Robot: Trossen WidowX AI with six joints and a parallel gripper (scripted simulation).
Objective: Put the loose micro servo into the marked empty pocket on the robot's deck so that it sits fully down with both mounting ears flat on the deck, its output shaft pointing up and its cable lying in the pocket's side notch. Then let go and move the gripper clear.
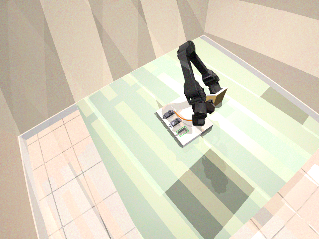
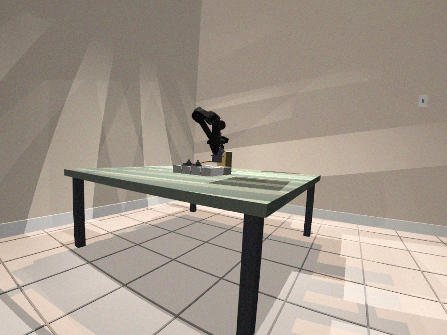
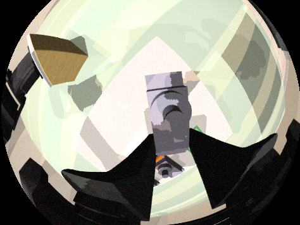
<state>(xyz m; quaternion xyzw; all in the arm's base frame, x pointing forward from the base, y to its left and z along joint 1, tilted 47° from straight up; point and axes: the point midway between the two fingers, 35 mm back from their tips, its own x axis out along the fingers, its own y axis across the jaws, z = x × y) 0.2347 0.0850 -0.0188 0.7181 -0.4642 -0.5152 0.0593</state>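
Right now my gripper tip is 1 cm past the white deck, 7 cm to the left of it and 10 cm above it.
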